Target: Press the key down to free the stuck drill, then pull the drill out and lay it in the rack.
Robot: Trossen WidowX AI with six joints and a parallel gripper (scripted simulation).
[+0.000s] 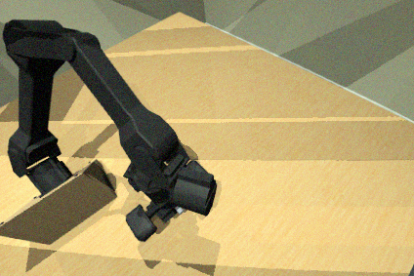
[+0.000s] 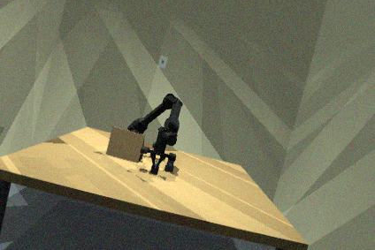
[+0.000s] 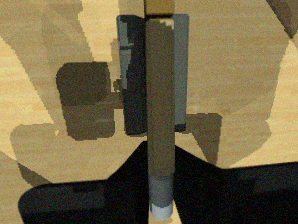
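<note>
Now: the drill 40 mm to the left of my gripper tip and 40 mm above it. The rest, counted from my gripper tip: grey holder block (60 mm ahead, 220 mm to the left, 10 mm above); key (60 mm ahead, 250 mm to the left, 20 mm above); rack (50 mm to the left, 10 mm below).
</note>
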